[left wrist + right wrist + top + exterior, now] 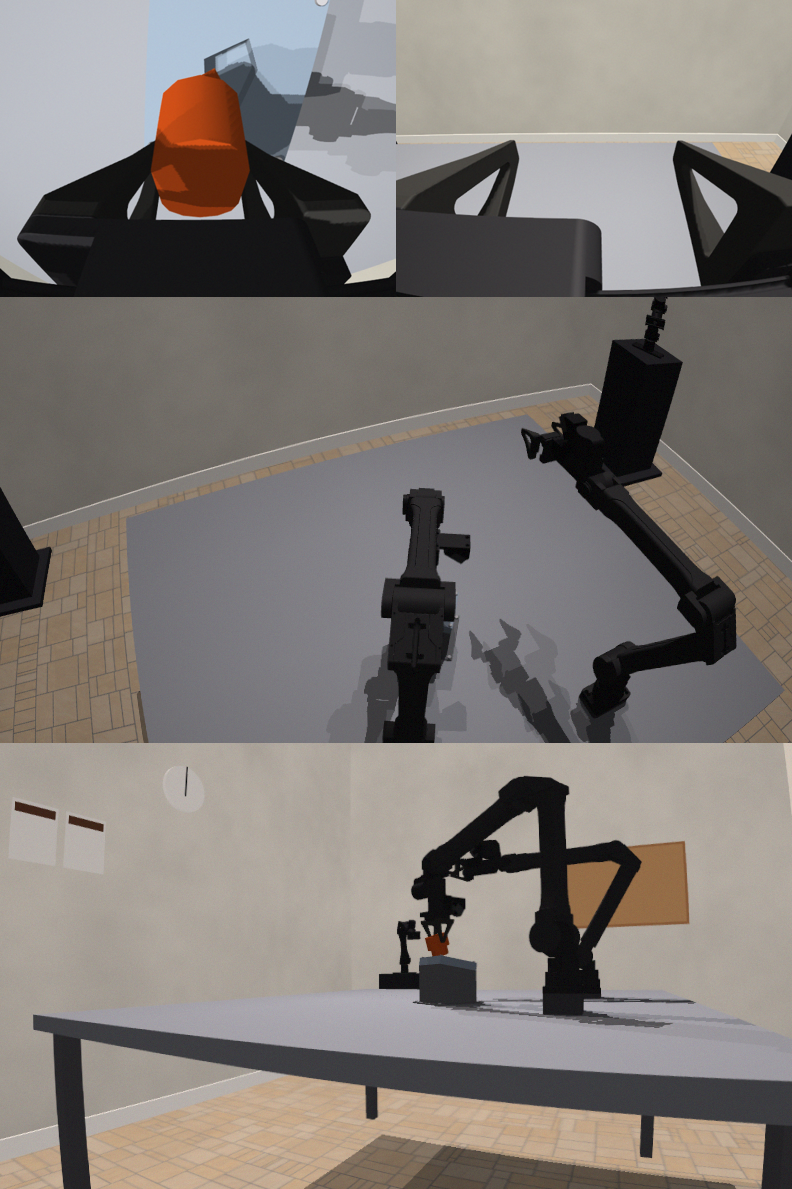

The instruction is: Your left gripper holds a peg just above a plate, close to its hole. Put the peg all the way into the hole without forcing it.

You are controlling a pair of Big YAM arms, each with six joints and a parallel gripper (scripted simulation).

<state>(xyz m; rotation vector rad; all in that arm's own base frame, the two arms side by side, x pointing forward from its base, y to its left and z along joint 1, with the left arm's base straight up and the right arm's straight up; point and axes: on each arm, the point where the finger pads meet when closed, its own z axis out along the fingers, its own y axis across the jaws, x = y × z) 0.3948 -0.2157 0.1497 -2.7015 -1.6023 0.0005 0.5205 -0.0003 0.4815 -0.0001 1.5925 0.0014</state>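
Now: left hand 2 cm above the orange peg. Round my left hand: light blue plate 3 cm behind, 1 cm to the right, 8 cm below.
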